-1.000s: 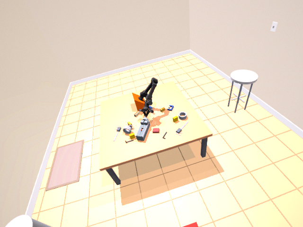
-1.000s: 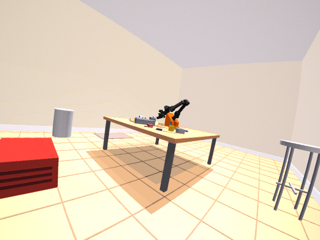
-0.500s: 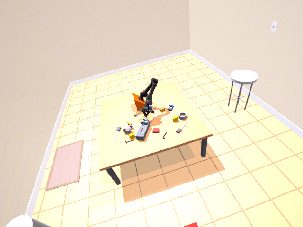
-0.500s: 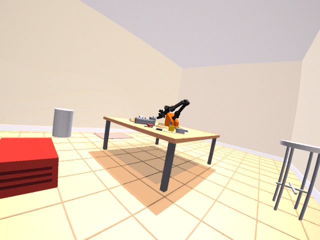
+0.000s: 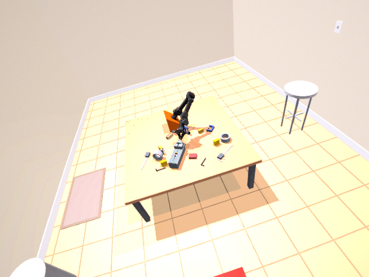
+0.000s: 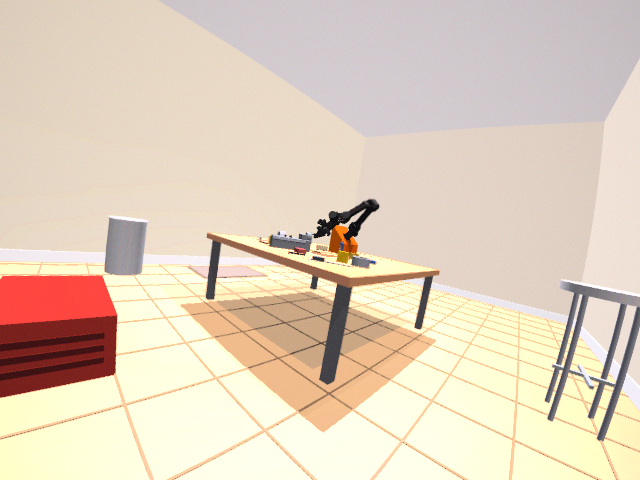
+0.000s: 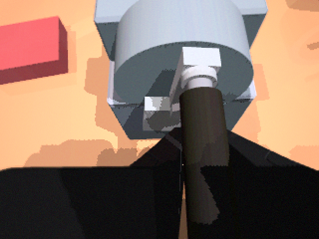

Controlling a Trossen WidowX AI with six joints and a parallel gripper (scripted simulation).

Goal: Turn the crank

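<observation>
My gripper tip is now 20 mm below the dark crank handle, 10 mm to the right of it and 10 mm past it. Round my gripper tip: red pointer: 180 mm ahead, 100 mm to the right, 10 mm below; then red block: 190 mm ahead, 80 mm below, 70 mm to the left.
</observation>
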